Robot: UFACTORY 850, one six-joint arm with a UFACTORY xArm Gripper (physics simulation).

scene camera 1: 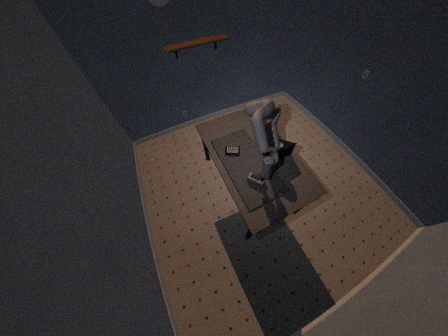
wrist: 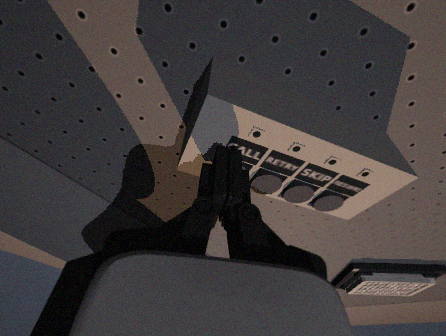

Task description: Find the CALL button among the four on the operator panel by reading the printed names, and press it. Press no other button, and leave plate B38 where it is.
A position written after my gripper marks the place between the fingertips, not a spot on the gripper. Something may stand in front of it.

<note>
I see my gripper (wrist: pixel 224 162) and an operator panel (wrist: pixel 278 130).
</note>
